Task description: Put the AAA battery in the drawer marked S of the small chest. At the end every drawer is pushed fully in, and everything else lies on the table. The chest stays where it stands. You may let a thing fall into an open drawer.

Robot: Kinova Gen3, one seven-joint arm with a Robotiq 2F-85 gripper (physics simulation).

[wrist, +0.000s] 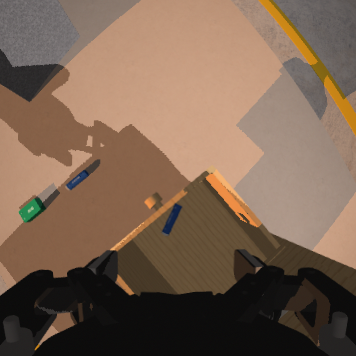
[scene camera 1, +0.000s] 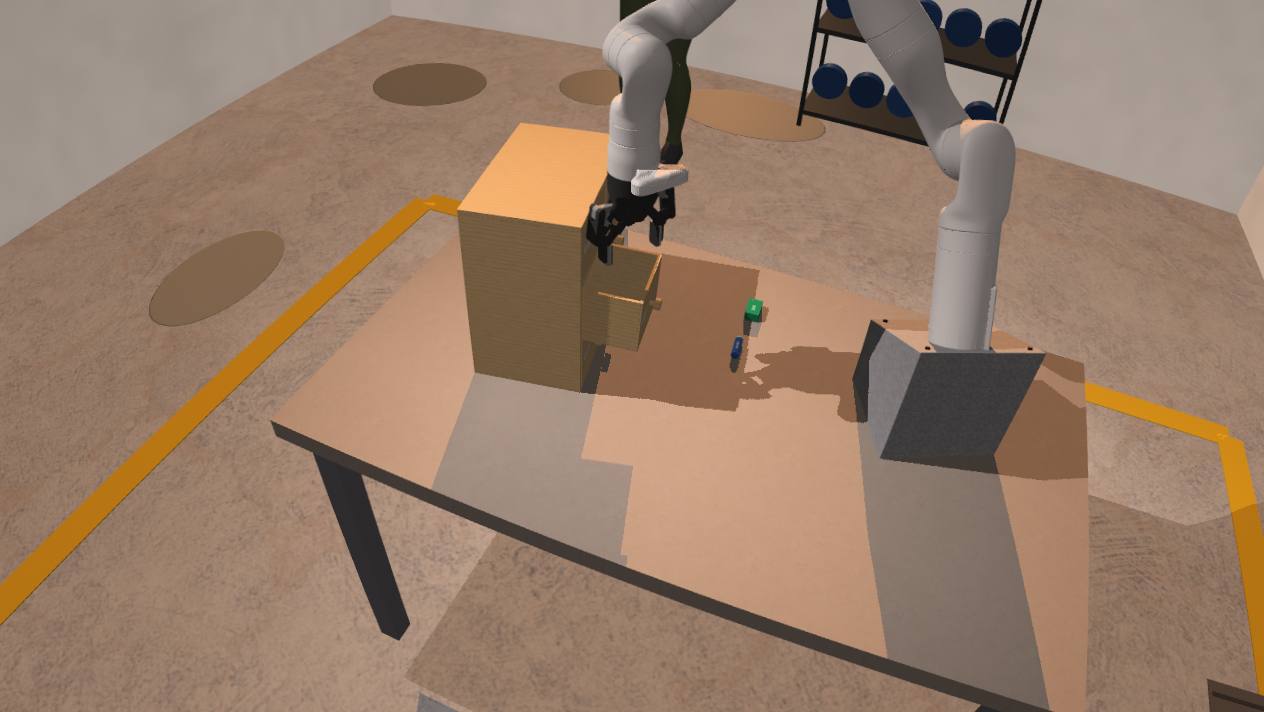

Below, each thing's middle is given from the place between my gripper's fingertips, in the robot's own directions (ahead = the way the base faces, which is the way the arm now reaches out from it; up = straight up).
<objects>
Now: hand 50 mm short of the drawer point(scene camera 1: 617, 300), 10 mm to the right of it and 80 mm above it.
</objects>
